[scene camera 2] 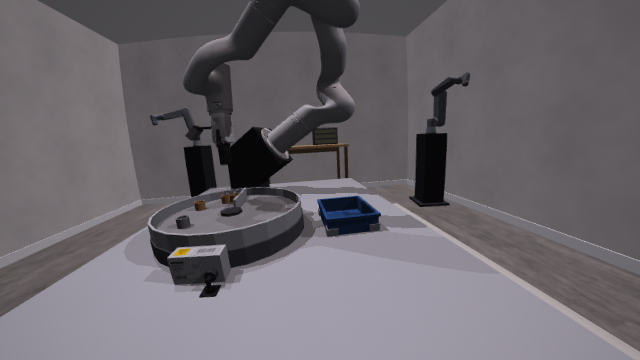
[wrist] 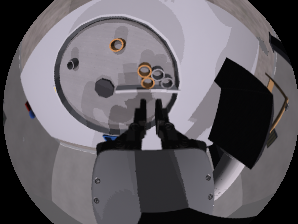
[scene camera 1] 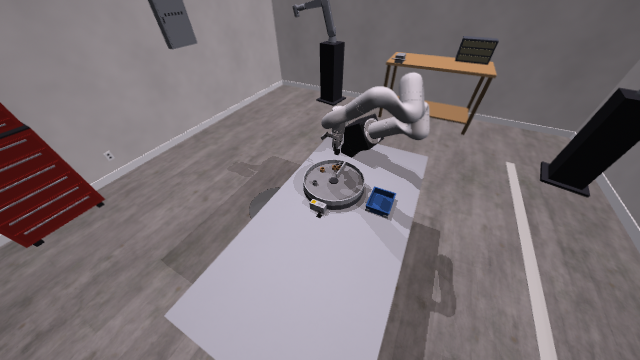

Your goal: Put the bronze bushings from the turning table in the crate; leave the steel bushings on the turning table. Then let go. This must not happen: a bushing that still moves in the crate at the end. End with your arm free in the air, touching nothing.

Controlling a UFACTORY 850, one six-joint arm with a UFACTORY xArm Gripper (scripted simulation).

Observation:
In view: my gripper (scene camera 2: 226, 164).
My gripper shows as well in the wrist view (wrist: 150, 106).

